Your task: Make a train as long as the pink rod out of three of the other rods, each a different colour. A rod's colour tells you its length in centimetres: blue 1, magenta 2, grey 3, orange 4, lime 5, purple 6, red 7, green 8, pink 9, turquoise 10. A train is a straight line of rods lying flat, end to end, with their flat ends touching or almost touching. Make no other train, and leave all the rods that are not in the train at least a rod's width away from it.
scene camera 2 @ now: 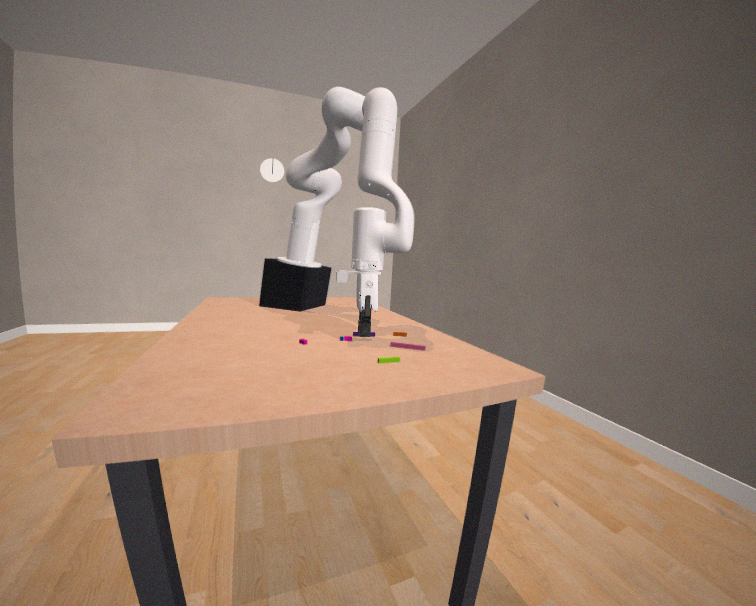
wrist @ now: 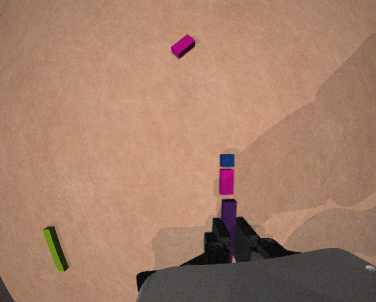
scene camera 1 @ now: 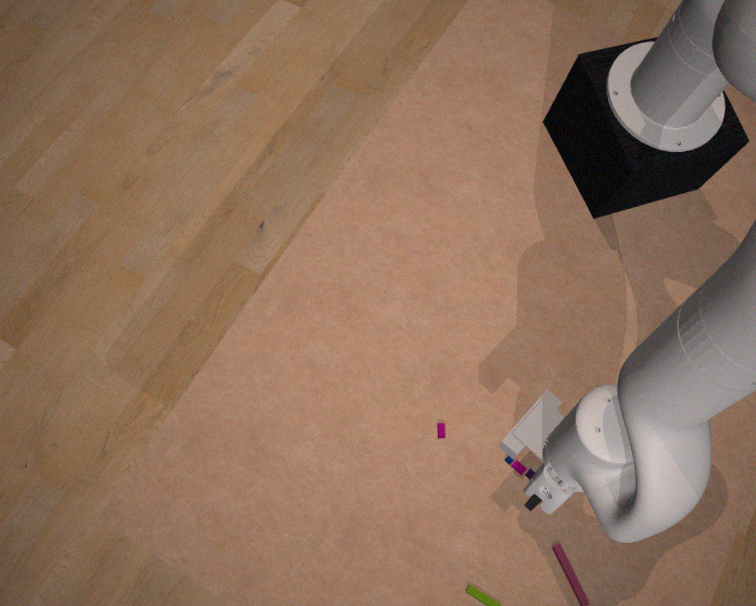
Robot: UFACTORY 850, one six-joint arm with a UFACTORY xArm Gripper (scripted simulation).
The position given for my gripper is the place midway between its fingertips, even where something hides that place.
In view: my gripper [scene camera 1: 543, 486].
My gripper shows as well in scene camera 2 [scene camera 2: 363, 335] and in the wrist view [wrist: 226, 234].
